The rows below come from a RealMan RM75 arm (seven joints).
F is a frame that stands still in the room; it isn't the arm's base.
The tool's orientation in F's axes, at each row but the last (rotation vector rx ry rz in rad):
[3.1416, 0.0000, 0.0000]
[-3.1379, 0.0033, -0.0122]
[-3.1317, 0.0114, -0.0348]
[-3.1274, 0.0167, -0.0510]
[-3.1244, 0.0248, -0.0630]
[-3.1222, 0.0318, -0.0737]
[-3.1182, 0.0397, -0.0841]
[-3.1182, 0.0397, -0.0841]
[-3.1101, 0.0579, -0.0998]
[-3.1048, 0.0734, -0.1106]
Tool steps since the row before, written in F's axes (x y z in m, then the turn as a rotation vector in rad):
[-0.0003, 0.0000, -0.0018, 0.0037, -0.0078, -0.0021]
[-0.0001, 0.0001, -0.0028, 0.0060, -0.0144, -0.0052]
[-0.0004, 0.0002, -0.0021, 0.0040, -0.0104, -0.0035]
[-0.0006, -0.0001, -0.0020, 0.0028, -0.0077, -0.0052]
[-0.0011, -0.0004, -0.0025, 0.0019, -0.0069, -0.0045]
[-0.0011, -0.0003, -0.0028, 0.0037, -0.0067, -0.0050]
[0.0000, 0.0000, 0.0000, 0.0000, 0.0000, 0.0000]
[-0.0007, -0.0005, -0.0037, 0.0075, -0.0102, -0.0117]
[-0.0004, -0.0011, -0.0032, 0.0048, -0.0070, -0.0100]
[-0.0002, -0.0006, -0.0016, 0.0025, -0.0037, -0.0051]
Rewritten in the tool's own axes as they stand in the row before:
[-0.0003, 0.0000, 0.0018, 0.0037, 0.0078, 0.0021]
[-0.0001, -0.0001, 0.0028, 0.0060, 0.0144, 0.0052]
[-0.0004, -0.0002, 0.0021, 0.0040, 0.0104, 0.0035]
[-0.0007, 0.0001, 0.0020, 0.0027, 0.0077, 0.0052]
[-0.0012, 0.0005, 0.0024, 0.0018, 0.0069, 0.0045]
[-0.0012, 0.0004, 0.0027, 0.0036, 0.0067, 0.0050]
[0.0000, 0.0000, 0.0000, 0.0000, 0.0000, 0.0000]
[-0.0009, 0.0006, 0.0036, 0.0071, 0.0103, 0.0119]
[-0.0006, 0.0012, 0.0031, 0.0044, 0.0071, 0.0101]
[-0.0003, 0.0007, 0.0016, 0.0023, 0.0038, 0.0051]

